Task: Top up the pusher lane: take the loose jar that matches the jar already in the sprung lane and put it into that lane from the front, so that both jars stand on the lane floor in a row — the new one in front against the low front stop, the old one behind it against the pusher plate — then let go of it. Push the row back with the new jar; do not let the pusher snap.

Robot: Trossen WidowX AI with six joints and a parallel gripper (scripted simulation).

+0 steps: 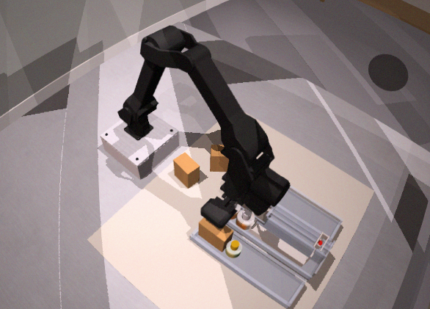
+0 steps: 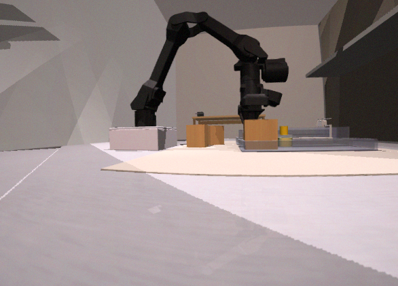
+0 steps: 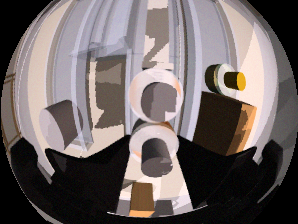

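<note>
Right now the brown box is 80 mm to the right of my gripper tip and 10 mm ahead of it. Round my gripper tip: grey cylinder (130 mm to the left, 10 mm below, 10 mm ahead); red marker (230 mm ahead, 40 mm to the left, 40 mm above); white pusher bar (160 mm ahead, 30 mm to the left, 10 mm above).
</note>
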